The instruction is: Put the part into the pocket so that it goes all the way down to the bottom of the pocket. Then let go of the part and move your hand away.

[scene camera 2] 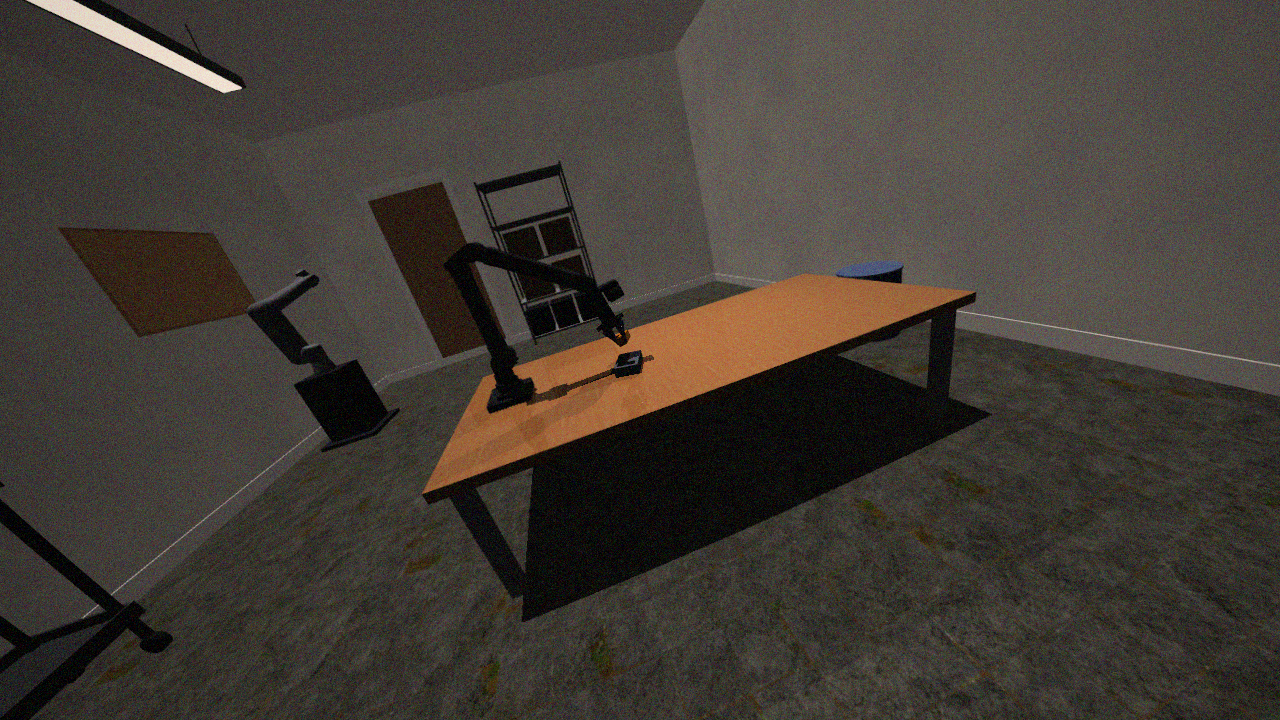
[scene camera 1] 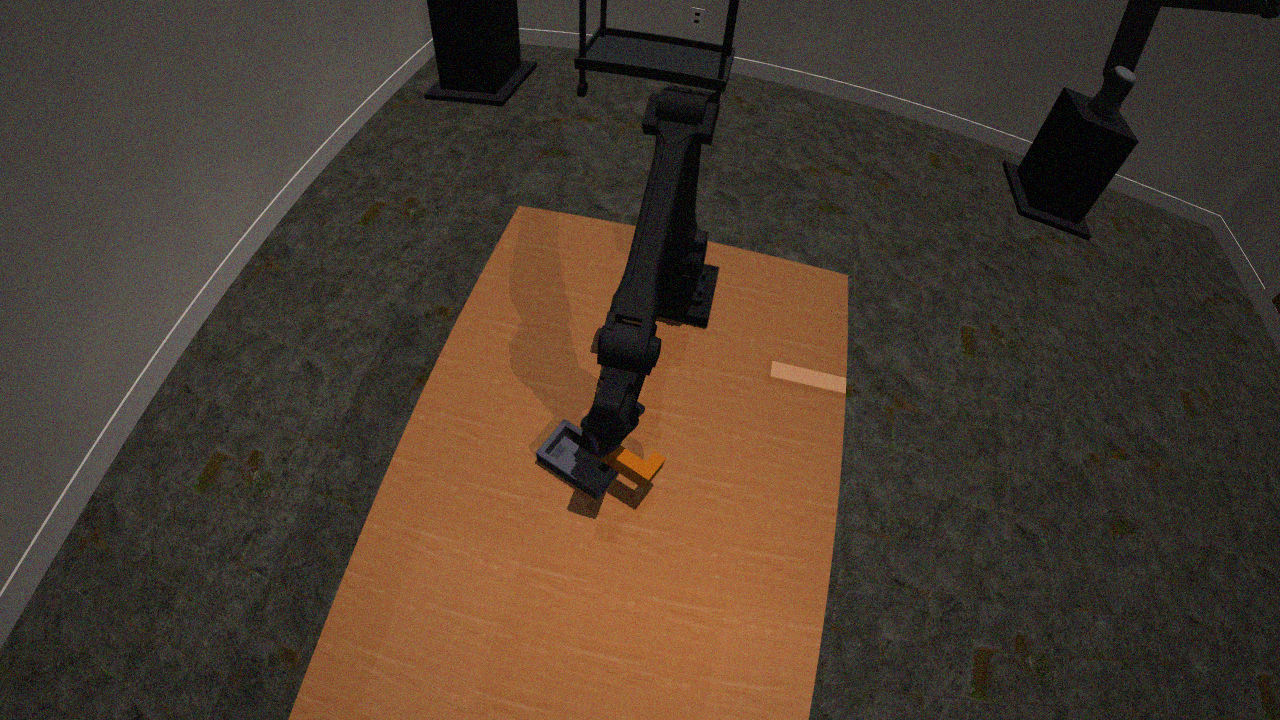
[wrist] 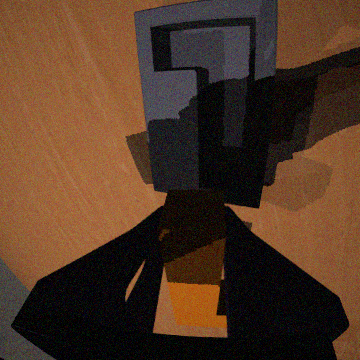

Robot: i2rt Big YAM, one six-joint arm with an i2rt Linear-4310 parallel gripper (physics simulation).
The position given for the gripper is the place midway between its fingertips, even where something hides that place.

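A pocket block [scene camera 1: 567, 451] is part of the scene and appears in the wrist view too, where the block [wrist: 207, 81] can be seen. There is also an orange part [scene camera 1: 640, 472], which touches nothing else and is carried by the gripper [scene camera 1: 602, 450]. The wrist view likewise shows the gripper [wrist: 194, 214].
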